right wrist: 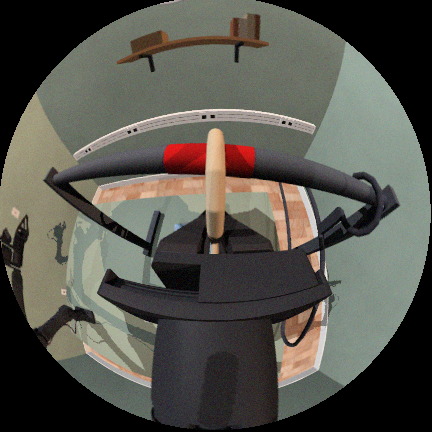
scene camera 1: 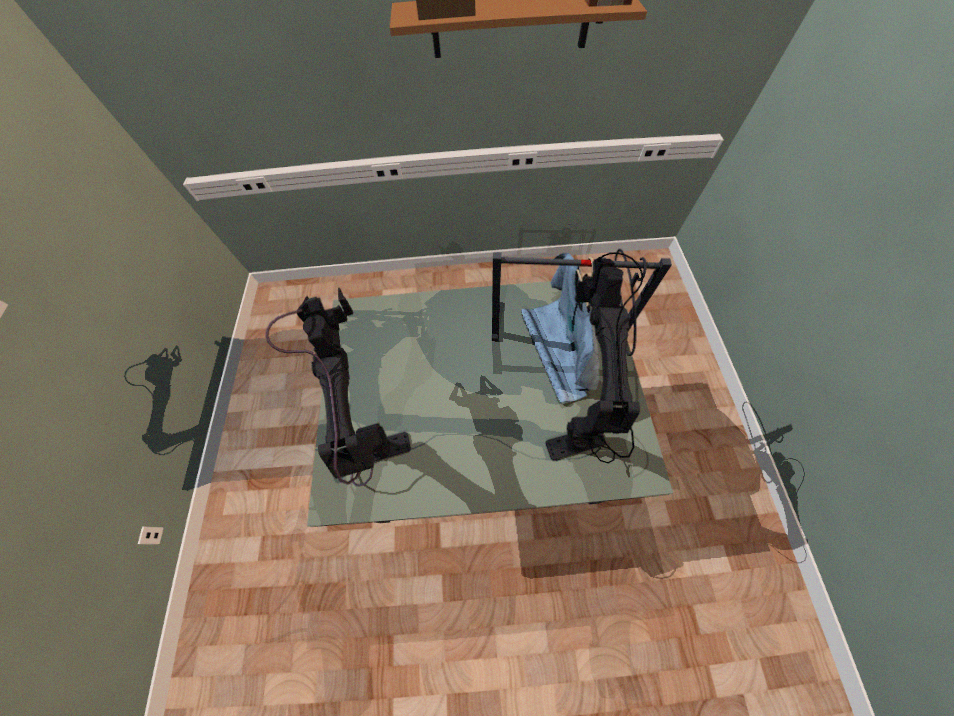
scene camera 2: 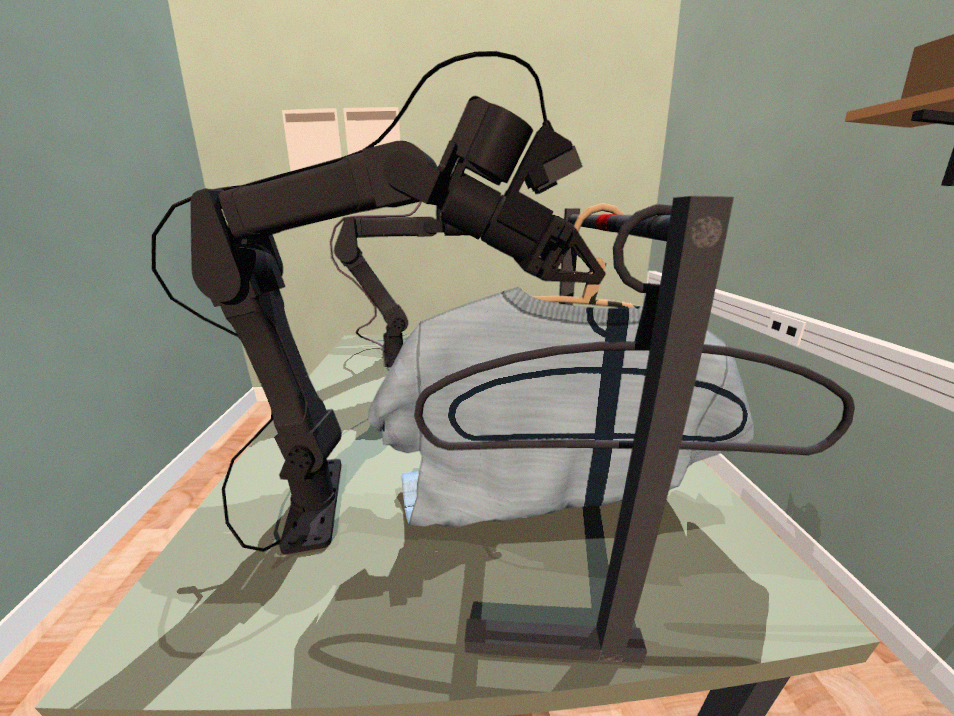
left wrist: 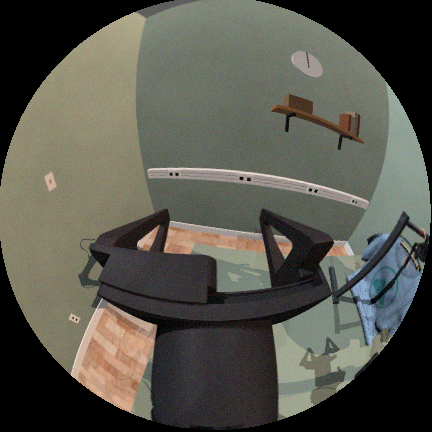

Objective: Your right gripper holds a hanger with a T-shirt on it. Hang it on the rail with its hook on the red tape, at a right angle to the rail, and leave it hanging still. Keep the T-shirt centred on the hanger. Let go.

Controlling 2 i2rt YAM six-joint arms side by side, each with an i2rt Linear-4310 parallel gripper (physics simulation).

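Note:
My right gripper point(scene camera 2: 599, 274) point(right wrist: 214, 212) is shut on the wooden hanger point(scene camera 2: 591, 291) point(right wrist: 215, 190), just below its hook. The hook arches over the dark rail point(scene camera 1: 531, 260) point(scene camera 2: 655, 225) point(right wrist: 120, 164) and crosses the red tape point(scene camera 1: 586, 262) point(scene camera 2: 603, 221) point(right wrist: 187, 158) near its middle, about square to the rail in the right wrist view. Whether the hook rests on the rail is hard to tell. The T-shirt point(scene camera 1: 558, 335) point(scene camera 2: 508, 400) point(left wrist: 370, 320) hangs below, blue in scene camera 1 and grey in scene camera 2; its centring cannot be judged exactly. My left gripper point(left wrist: 214, 213) is open and empty, far from it.
A black wire hanger point(scene camera 2: 849, 406) point(right wrist: 378, 215) hangs at the rail's end, near the rack's upright point(scene camera 2: 667, 369). The rack stands on the green table top point(scene camera 1: 400, 493) point(scene camera 2: 138, 639). A wall shelf point(scene camera 1: 524, 12) is high at the back.

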